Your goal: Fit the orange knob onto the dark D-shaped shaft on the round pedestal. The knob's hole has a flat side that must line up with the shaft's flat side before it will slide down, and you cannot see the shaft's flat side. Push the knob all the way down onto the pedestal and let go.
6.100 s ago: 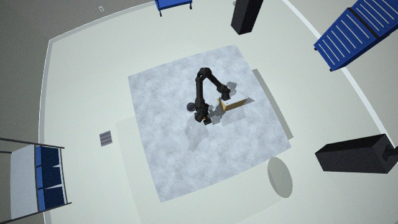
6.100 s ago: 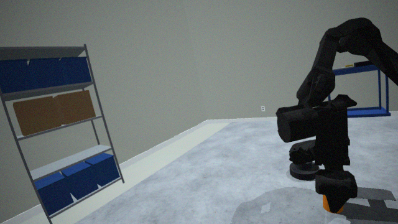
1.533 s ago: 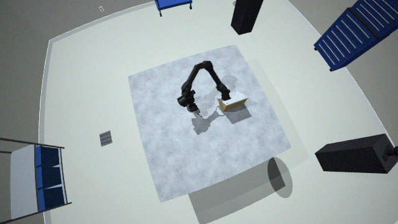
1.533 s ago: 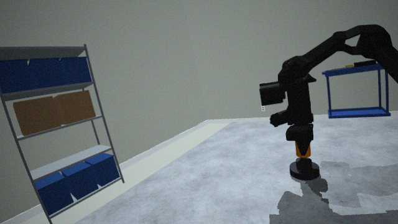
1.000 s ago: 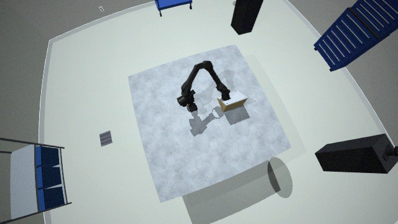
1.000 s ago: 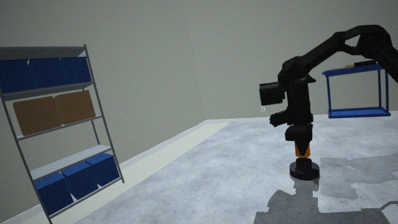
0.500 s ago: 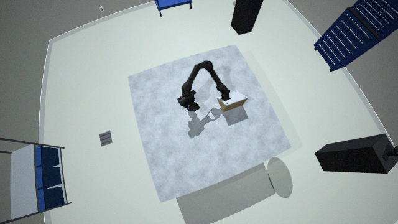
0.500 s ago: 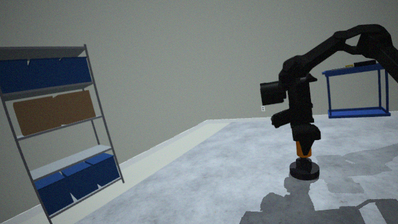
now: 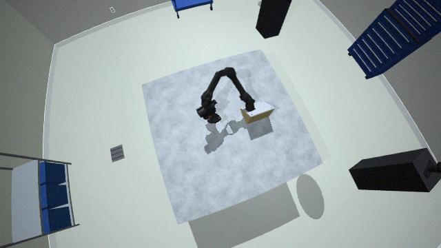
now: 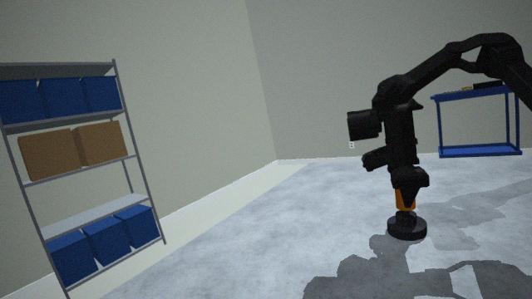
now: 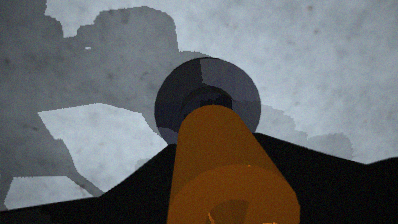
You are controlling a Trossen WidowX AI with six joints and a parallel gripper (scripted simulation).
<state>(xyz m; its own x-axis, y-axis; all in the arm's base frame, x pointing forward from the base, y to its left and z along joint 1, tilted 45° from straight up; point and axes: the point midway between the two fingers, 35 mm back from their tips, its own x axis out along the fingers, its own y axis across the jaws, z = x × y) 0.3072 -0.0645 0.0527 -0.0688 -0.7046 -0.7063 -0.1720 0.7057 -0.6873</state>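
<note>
My gripper tip is 4 cm above the pedestal. Round my gripper tip: orange knob (2 cm above).
</note>
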